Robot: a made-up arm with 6 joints. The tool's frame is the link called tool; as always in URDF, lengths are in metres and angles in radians. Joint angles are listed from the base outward.
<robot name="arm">
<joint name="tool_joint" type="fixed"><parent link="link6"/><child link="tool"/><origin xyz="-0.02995 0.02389 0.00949" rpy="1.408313 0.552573 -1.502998"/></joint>
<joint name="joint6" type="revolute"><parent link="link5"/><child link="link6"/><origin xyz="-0.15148 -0.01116 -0.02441" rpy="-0.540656 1.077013 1.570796"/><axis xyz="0 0 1"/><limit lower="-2.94" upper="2.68"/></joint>
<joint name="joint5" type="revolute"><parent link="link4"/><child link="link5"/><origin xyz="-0.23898 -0.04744 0.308" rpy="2.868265 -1.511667 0"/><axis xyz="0 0 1"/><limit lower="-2.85" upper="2.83"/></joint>
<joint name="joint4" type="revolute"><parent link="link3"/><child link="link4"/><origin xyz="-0.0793 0.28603 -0.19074" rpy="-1.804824 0 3.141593"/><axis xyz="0 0 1"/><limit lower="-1.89" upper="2.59"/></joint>
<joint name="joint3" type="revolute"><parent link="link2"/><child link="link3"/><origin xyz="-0.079 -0.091 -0.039" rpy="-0.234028 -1.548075 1.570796"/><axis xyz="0 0 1"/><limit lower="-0.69" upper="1.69"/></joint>
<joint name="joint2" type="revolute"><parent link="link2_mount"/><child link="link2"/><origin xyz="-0.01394 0.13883 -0.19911" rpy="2.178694 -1.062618 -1.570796"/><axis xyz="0 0 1"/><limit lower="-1.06" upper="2.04"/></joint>
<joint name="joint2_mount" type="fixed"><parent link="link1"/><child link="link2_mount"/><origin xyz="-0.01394 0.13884 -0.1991"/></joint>
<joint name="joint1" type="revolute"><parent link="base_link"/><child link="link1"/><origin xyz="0.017 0.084 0.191" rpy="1.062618 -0.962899 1.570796"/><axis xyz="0 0 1"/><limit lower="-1.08" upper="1.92"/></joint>
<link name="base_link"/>
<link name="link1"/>
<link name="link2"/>
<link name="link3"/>
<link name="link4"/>
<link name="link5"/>
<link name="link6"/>
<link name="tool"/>
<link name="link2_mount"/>
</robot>
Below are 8 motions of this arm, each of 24 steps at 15 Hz.
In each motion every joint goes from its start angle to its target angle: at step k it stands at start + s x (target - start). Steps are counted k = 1, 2, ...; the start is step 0. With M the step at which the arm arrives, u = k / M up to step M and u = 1 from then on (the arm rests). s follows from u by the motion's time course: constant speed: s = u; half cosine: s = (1 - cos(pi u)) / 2; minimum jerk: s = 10 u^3 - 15 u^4 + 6 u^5.
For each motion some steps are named. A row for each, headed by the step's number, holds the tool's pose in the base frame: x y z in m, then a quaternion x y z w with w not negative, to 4 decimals.
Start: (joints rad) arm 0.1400 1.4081 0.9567 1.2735 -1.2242 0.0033
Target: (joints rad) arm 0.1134 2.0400 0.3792 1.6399 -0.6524 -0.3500
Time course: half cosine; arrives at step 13
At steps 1, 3, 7, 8, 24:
1: -0.2573 -0.0196 0.3092 -0.3881 -0.2607 0.8810 0.0725
3: -0.2649 -0.0306 0.3319 -0.4185 -0.1965 0.8828 0.0829
7: -0.3006 -0.0385 0.4089 -0.4805 0.0847 0.8636 0.1267
8: -0.3082 -0.0320 0.4248 -0.4810 0.1650 0.8498 0.1385
24: -0.3167 -0.0027 0.4548 -0.4477 0.3849 0.7896 0.1672

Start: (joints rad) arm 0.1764 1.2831 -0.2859 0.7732 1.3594 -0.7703
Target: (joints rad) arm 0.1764 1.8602 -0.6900 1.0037 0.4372 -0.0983
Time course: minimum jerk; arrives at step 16
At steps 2, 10, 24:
2: -0.5450 -0.0279 0.0188 0.3452 -0.5484 0.0606 0.7592
10: -0.4732 0.0769 0.0581 0.1200 -0.5909 -0.2928 0.7421
24: -0.4229 0.0961 0.0815 0.0750 -0.5801 -0.4135 0.6978

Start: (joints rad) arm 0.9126 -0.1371 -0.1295 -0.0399 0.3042 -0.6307
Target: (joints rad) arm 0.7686 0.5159 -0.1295 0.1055 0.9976 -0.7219
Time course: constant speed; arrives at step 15
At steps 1, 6, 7, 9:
1: -0.4136 -0.0616 -0.3245 0.5347 -0.4137 0.2084 0.7068
6: -0.4536 -0.0810 -0.3080 0.5362 -0.3844 0.2113 0.7212
7: -0.4611 -0.0840 -0.3040 0.5369 -0.3791 0.2116 0.7234
9: -0.4755 -0.0891 -0.2955 0.5386 -0.3693 0.2117 0.7271

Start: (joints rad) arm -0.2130 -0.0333 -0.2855 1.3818 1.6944 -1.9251
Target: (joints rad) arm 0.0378 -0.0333 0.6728 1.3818 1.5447 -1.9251
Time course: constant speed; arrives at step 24
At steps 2, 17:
2: -0.4389 0.1062 0.1898 0.9471 -0.1859 0.2530 0.0666
17: -0.5141 0.0711 0.1286 0.9718 -0.1924 -0.0358 0.1318

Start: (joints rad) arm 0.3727 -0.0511 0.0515 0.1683 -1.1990 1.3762
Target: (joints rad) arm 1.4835 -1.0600 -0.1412 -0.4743 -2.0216 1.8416
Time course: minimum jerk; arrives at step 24
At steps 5, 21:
5: -0.4936 0.0596 -0.0315 0.1908 0.5202 -0.1588 0.8172
21: -0.1761 0.2425 -0.0760 0.4858 0.1892 0.2895 0.8027

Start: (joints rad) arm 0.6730 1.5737 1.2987 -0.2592 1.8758 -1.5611
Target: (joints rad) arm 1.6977 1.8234 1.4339 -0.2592 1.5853 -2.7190
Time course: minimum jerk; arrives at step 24
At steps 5, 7, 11, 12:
5: -0.7995 0.0217 -0.0792 0.9398 0.1701 -0.2636 0.1354
7: -0.7914 0.0282 -0.0990 0.9326 0.1822 -0.2999 0.0846
11: -0.7611 0.0509 -0.1524 -0.8784 -0.2412 0.4086 0.0577
12: -0.7509 0.0580 -0.1659 -0.8543 -0.2635 0.4383 0.0929

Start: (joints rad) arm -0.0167 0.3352 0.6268 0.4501 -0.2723 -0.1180
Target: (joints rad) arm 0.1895 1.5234 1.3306 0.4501 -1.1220 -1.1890
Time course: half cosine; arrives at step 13
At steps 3, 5, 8, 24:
3: -0.6664 0.1530 0.2160 0.1453 0.1515 -0.5140 0.8317
5: -0.6119 0.2108 0.2219 0.0982 0.0992 -0.6897 0.7105
8: -0.4768 0.2532 0.2221 -0.0825 0.0695 -0.8809 0.4607
24: -0.3604 0.2296 0.2020 -0.3005 0.1294 -0.9028 0.2791

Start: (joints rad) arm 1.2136 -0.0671 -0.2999 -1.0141 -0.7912 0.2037
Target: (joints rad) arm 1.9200 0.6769 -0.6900 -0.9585 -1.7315 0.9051
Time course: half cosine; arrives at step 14
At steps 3, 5, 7, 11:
3: -0.2153 0.1086 -0.4384 0.2879 -0.2570 -0.4534 0.8034
5: -0.1894 0.1828 -0.4253 0.3738 -0.1437 -0.5361 0.7432
7: -0.1548 0.2549 -0.4001 0.4702 0.0070 -0.6050 0.6425
11: -0.0979 0.3405 -0.3651 0.5937 0.2643 -0.6446 0.4026

